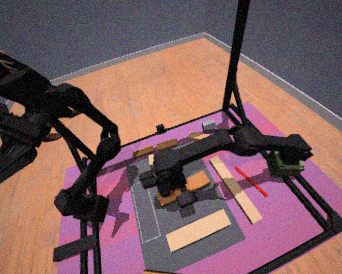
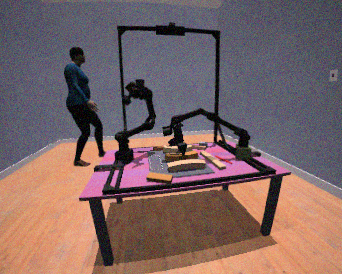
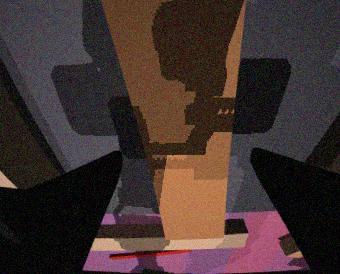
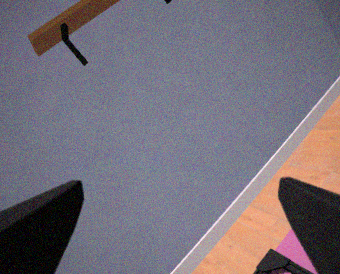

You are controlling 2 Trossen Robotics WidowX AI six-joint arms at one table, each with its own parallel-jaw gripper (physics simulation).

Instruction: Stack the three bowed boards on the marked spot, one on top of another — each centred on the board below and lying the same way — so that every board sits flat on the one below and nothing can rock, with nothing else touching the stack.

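Seen in the pictures: left gripper, fingertip midpoint: (image 1: 184, 187) (image 2: 182, 153) (image 3: 186, 155); right gripper, fingertip midpoint: (image 2: 127, 93) (image 4: 181, 188); left arm's base, origin of the base link: (image 1: 288, 157) (image 2: 243, 146); right arm's base, origin of the base link: (image 1: 86, 206) (image 2: 123, 150).
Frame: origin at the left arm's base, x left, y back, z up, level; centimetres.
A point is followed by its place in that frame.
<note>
A brown-orange bowed board (image 1: 198, 181) {z -4.5, x 9.9, y -38.0 cm} (image 2: 189, 156) {z -5.9, x 13.3, y -38.6 cm} (image 3: 195, 200) {z -4.6, x 9.8, y -39.6 cm} lies on the grey mat (image 1: 220, 246) {z -8.6, x 33.1, y -29.8 cm}. My left gripper (image 1: 175, 192) (image 3: 186, 155) {z -4.4, x 12.8, y -44.0 cm} is low over it, open, its fingers on either side of the board with nothing gripped. A pale bowed board (image 1: 199, 230) {z -3.6, x 28.8, y -37.6 cm} (image 2: 186, 165) {z -5.0, x 31.5, y -37.6 cm} lies nearer the front of the mat, arched upward. Another pale piece (image 1: 151, 160) {z -3.7, x 0.7, y -61.0 cm} (image 2: 172, 149) {z -5.6, x 1.1, y -54.6 cm} lies behind, mostly hidden by the left arm. The marked spot, a thin white outline (image 1: 151, 239) {z -8.6, x 33.4, y -56.4 cm}, is at the mat's left; its far part is hidden. My right gripper (image 4: 181, 188) {z 39.1, x 28.1, y -76.6 cm} is open and empty, raised away from the boards.
A long pale strip (image 1: 235, 190) {z -7.0, x 12.4, y -22.2 cm} (image 2: 213, 160) {z -7.1, x 14.8, y -21.5 cm} and a red stick (image 1: 251, 181) {z -8.6, x 7.5, y -14.3 cm} (image 3: 150, 254) {z -8.7, x 6.8, y -15.3 cm} lie right of the mat. Orange blocks (image 1: 144, 151) {z -6.9, x -6.4, y -67.2 cm} (image 1: 167, 144) {z -7.1, x -11.3, y -54.9 cm} and a grey block (image 1: 208, 125) {z -5.7, x -23.5, y -32.2 cm} lie at the back. An orange block (image 2: 159, 177) {z -6.7, x 46.9, y -49.9 cm} lies at the front edge.
</note>
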